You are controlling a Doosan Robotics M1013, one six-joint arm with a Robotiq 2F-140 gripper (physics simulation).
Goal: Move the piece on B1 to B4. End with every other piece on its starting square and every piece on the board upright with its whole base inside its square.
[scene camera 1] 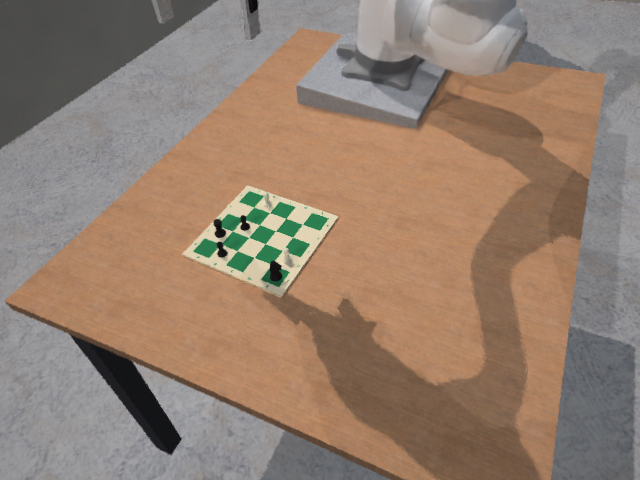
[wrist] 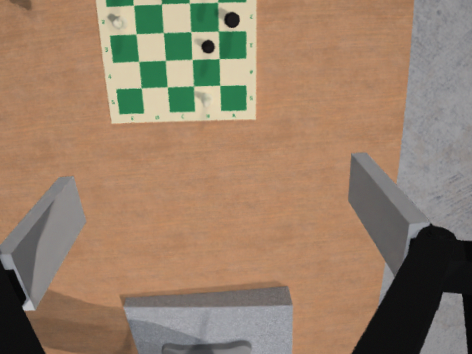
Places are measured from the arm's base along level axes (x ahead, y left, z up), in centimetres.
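Pixels of known places: gripper, fingertip midpoint: (scene camera 1: 208,27) (wrist: 213,188); arm's base, origin of the base link: (scene camera 1: 383,66).
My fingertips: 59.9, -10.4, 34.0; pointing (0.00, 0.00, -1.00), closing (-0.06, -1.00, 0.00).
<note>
For each thing: its top centre in the pictures, then the offset to it from my fingertips, as dx, dy, dz. "*": a spot on its surface instead.
- small black pawn, middle of its top: (scene camera 1: 219,242) +10.9, +0.2, -34.1
- board, middle of its top: (wrist: 178,46) (scene camera 1: 262,234) +4.0, +5.1, -37.3
- Square B4, surface spot: (wrist: 206,73) (scene camera 1: 257,215) * -0.3, +1.8, -37.3
- taller black piece, middle of its top: (wrist: 232,20) (scene camera 1: 217,221) +6.5, -2.8, -33.9
The piece on B1, a small black pawn (scene camera 1: 221,250), stands upright at the near left edge of the board (scene camera 1: 189,253) (wrist: 185,120) in the scene view; row 1 is outside the wrist view. Square B4 (scene camera 1: 257,216) (wrist: 206,73) is green and empty, between a black pawn (scene camera 1: 245,224) (wrist: 208,46) on B3 and a pale piece (scene camera 1: 267,200) (wrist: 205,100) on B5. My gripper (wrist: 213,188) is wide open with nothing between its fingers, high above the table, off the row 5 side of the board. It does not show in the scene view.
A taller black piece (scene camera 1: 219,228) (wrist: 232,20) stands on A2, a pale piece (scene camera 1: 288,257) (wrist: 117,21) on E2 and a black piece (scene camera 1: 275,272) on E1. The grey robot base plate (scene camera 1: 356,105) (wrist: 210,320) lies beyond row 5. The arm's shadow falls across the table.
</note>
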